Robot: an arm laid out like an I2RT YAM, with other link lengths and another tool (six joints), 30 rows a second.
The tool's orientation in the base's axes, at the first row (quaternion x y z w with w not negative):
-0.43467 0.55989 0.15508 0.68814
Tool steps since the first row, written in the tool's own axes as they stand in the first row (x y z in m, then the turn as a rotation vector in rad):
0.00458 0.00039 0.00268 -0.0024 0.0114 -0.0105
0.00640 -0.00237 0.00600 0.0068 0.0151 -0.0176
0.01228 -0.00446 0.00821 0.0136 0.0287 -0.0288
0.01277 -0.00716 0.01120 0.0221 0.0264 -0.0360
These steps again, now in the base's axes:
0.00292 0.00104 -0.00433 -0.0154 -0.0009 -0.0026
0.00755 0.00152 -0.00482 -0.0196 -0.0068 -0.0125
0.01233 0.00042 -0.00926 -0.0340 -0.0095 -0.0244
0.01628 0.00105 -0.00858 -0.0342 -0.0187 -0.0310

